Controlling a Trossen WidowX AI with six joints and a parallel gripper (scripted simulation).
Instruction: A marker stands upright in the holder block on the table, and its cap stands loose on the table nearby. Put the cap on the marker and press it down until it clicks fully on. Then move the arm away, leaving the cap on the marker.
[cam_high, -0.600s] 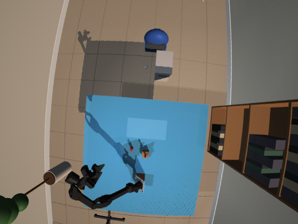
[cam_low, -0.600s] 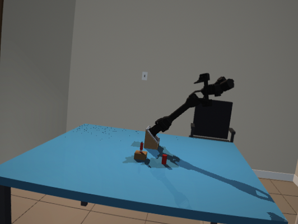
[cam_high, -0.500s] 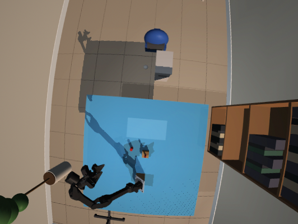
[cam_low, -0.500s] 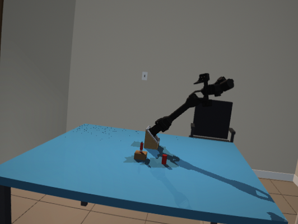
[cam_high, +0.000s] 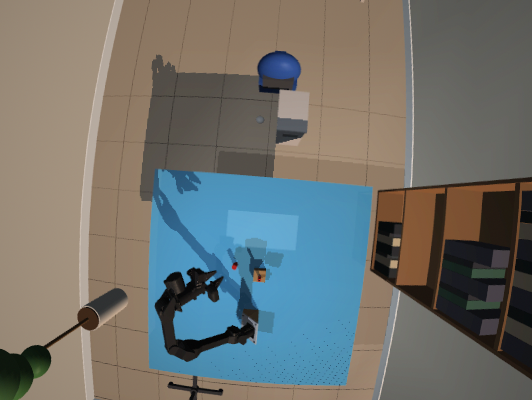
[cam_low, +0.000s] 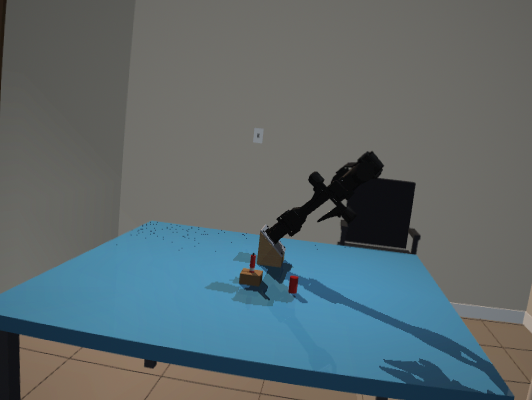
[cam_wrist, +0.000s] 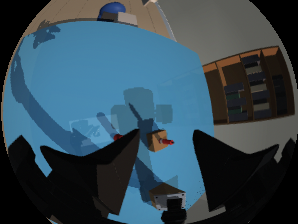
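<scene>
The red cap lies 24 cm below my gripper tip, 4 cm behind it and 3 cm to the right of it. The rest, counted from my gripper tip: wooden holder block 25 cm below, 18 cm to the right, 8 cm behind.
</scene>
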